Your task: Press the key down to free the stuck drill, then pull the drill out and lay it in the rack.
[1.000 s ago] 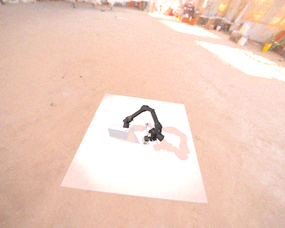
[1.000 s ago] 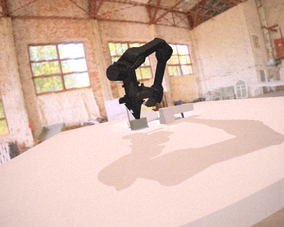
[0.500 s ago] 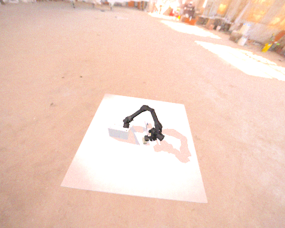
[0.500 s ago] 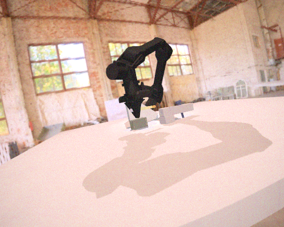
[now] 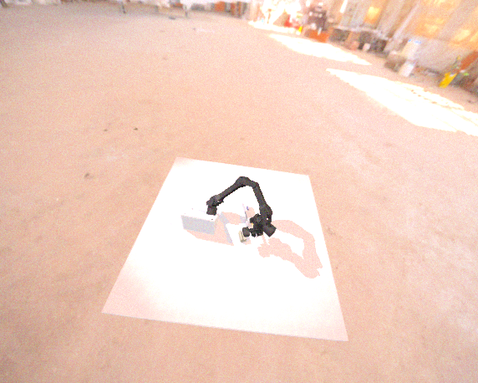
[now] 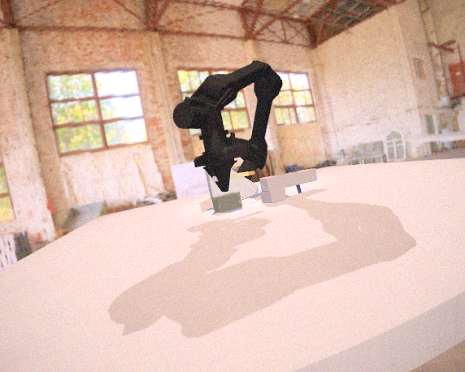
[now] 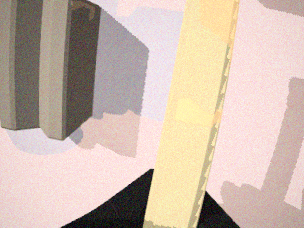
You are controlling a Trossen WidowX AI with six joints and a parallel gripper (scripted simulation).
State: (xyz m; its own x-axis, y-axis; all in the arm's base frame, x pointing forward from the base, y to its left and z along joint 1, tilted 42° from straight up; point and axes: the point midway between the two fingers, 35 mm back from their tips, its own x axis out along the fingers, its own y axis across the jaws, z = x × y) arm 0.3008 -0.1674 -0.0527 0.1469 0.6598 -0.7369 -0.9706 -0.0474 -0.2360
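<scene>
Right now my gripper tip is 4 cm to the right of the yellow drill, 3 cm below it and 1 cm past it. From my gripper tip the other things lie so: long pale block (20 cm to the left, 4 cm behind, 2 cm below); then tan rack (8 cm behind, 4 cm below, 2 cm to the left); then blue-violet key (22 cm to the left, 4 cm behind, 1 cm below).
</scene>
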